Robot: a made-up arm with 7 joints. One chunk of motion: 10 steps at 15 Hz.
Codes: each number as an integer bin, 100 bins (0 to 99) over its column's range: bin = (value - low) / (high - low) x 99, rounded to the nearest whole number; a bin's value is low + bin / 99 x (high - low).
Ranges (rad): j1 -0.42..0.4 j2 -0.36..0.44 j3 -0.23..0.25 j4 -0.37..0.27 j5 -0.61..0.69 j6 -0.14..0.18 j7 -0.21..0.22
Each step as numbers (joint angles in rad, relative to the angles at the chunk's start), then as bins.
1 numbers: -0.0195 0.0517 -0.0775 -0.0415 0.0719 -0.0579 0.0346
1 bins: 48 51 31 51 52 25 56
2 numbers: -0.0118 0.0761 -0.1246 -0.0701 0.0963 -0.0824 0.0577
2 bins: 49 54 22 46 54 18 62
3 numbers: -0.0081 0.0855 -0.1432 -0.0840 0.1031 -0.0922 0.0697
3 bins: 50 55 18 44 54 15 64
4 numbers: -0.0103 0.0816 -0.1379 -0.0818 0.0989 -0.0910 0.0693
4 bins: 49 55 19 45 54 15 64
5 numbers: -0.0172 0.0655 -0.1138 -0.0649 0.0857 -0.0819 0.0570
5 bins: 49 53 24 47 53 18 61
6 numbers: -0.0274 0.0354 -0.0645 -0.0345 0.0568 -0.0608 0.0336
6 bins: 47 49 34 52 51 25 56
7 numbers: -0.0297 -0.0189 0.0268 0.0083 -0.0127 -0.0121 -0.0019
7 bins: 47 42 53 59 45 40 48
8 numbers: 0.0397 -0.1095 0.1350 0.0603 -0.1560 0.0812 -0.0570
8 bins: 56 31 75 67 35 68 35
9 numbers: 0.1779 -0.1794 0.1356 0.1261 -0.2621 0.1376 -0.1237
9 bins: 72 22 75 77 26 86 20
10 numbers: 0.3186 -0.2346 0.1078 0.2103 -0.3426 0.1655 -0.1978
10 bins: 89 16 70 90 20 95 3
